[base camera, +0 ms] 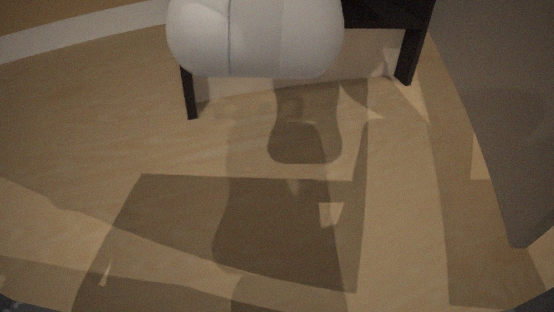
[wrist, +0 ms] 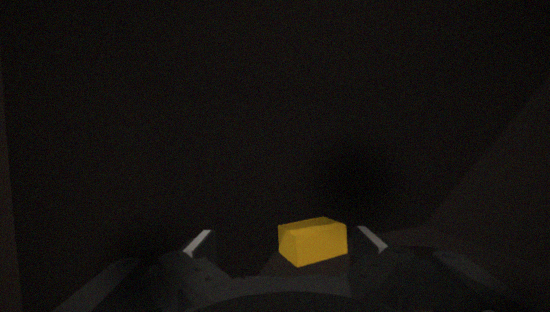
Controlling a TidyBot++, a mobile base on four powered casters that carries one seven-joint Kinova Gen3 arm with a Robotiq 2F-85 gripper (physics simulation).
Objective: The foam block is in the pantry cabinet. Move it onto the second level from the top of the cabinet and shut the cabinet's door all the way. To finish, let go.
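Frame: origin at the arm's base, x ahead, y left, z up, level; millimetres.
Seen in the pictures: gripper, fingertip midpoint: [wrist: 284, 243].
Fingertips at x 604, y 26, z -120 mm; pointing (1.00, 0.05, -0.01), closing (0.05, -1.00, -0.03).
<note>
A point is followed by its place in that frame.
The yellow foam block [wrist: 314, 243] {y -8, x 808, z -200 mm} sits inside the dark pantry cabinet [base camera: 387, 14] {y -237, x 703, z -229 mm} [wrist: 505, 170] {y -280, x 811, z -109 mm}. In the wrist view it shows low in the picture, right of centre. My gripper [wrist: 284, 243] {y 26, x 604, z -120 mm} is open and empty. The block appears between the two fingertips, closer to the right one, and seems to lie beyond them; I cannot tell the exact gap. The cabinet interior is very dark, and I cannot tell which level the block rests on. The gripper does not show in the base camera view. I cannot identify the cabinet's door with certainty.
In the base camera view, a rounded white arm link [base camera: 255, 40] {y 9, x 253, z -115 mm} hides part of the cabinet front. Dark cabinet legs [base camera: 188, 95] {y 138, x 536, z -343 mm} [base camera: 412, 56] {y -318, x 698, z -317 mm} stand on the wooden floor [base camera: 400, 200] {y -200, x 363, z -397 mm}. A large grey-brown panel [base camera: 505, 110] {y -242, x 318, z -186 mm} fills the right side. Shadows cross the floor.
</note>
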